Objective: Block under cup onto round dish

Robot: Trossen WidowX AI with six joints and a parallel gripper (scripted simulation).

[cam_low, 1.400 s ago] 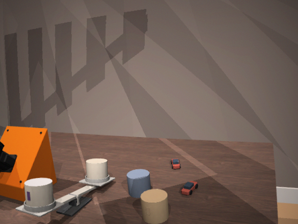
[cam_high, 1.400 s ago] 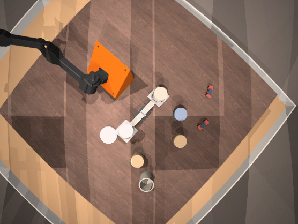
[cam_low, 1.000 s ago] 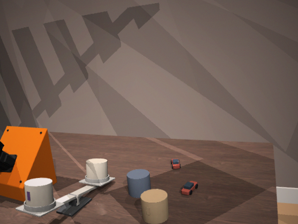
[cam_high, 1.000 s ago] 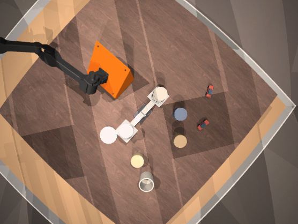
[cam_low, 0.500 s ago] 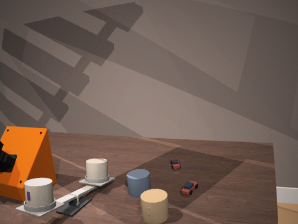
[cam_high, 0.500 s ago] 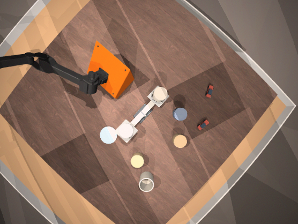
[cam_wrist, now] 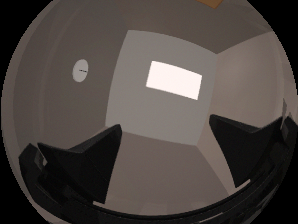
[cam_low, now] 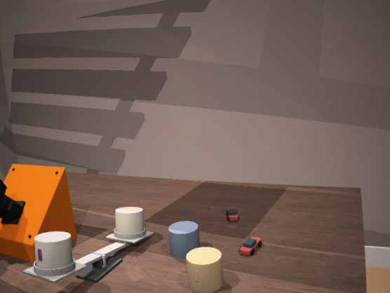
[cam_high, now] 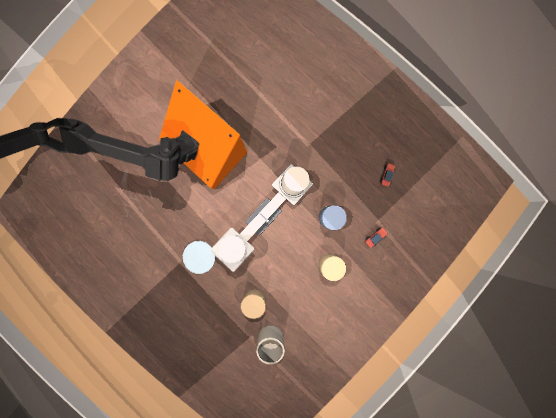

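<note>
Now: gripper tip 55 cm short of the grey block, 54 cm above it and 49 cm to the right of it. Also, from my gripper tip: blue cylinder 71 cm ahead, 55 cm below, 50 cm to the left; round dish 58 cm below, 46 cm ahead, 14 cm to the left.
</note>
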